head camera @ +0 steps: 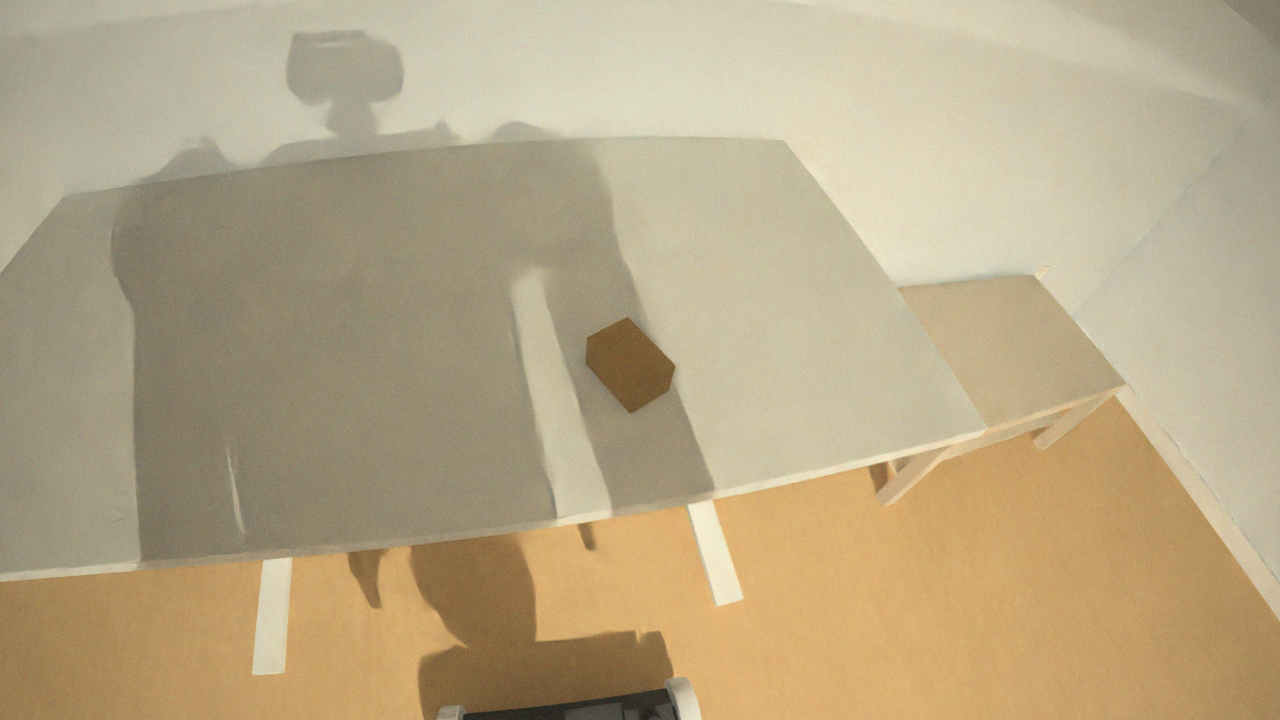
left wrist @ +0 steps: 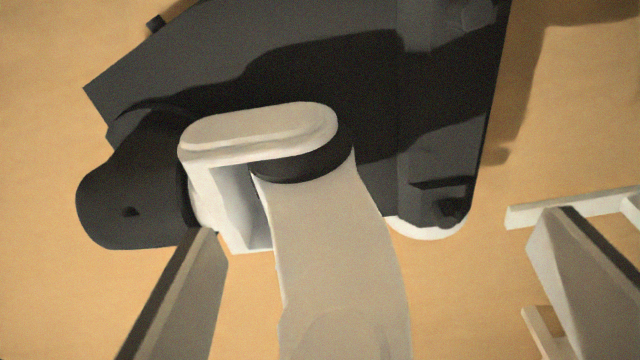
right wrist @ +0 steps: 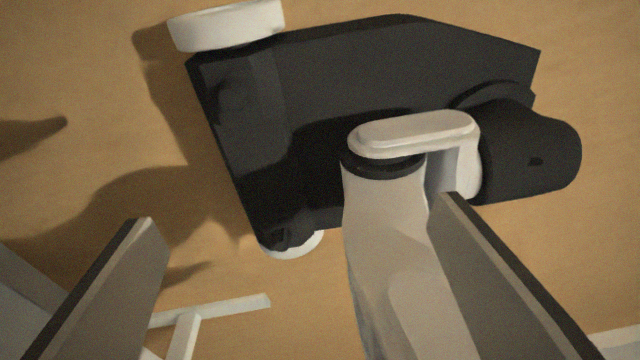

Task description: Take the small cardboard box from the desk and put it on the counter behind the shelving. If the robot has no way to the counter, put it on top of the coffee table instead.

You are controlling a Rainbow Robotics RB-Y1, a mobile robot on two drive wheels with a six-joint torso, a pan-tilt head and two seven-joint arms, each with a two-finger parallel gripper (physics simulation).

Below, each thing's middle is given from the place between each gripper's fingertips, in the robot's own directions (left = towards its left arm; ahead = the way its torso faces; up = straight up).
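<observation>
Small cardboard box [head camera: 628,363]: from my left hand, far ahead, far to the right, far above.
Small cardboard box again: my right hand well short of it, a good way to the right of it, far below it.
</observation>
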